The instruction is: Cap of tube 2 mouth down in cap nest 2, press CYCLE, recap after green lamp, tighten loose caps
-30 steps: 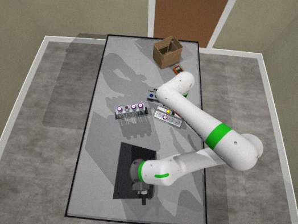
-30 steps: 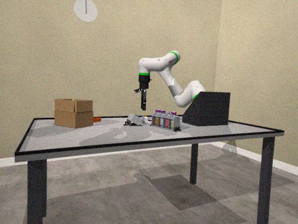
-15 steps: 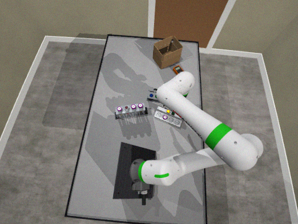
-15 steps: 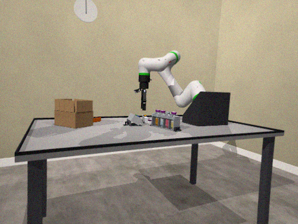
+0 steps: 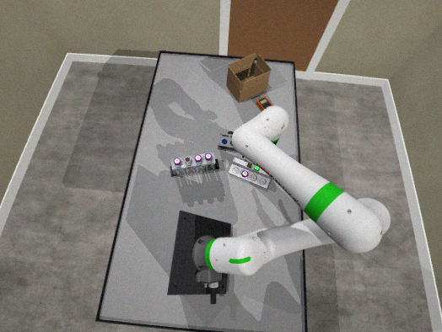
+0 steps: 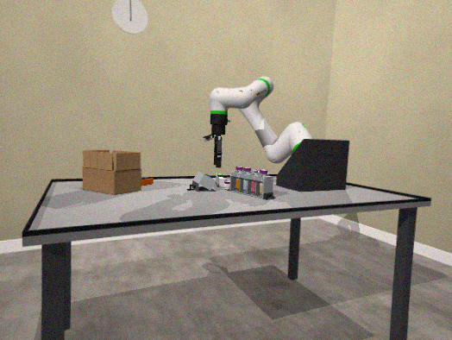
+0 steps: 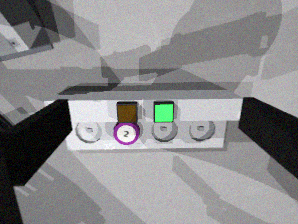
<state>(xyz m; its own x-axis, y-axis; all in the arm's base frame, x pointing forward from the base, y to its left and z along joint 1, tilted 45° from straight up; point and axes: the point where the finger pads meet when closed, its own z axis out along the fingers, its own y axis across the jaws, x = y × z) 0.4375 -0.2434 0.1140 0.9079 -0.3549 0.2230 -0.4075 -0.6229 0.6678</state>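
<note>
Now: hand 90 mm above the purple cap marked 2, 50 mm to the right of it and 40 mm past it. Round my hand: key housing 140 mm to the left, 140 mm ahead, 50 mm below; green key 120 mm to the left, 120 mm ahead, 40 mm below; blue key 160 mm to the left, 130 mm ahead, 40 mm below.
</note>
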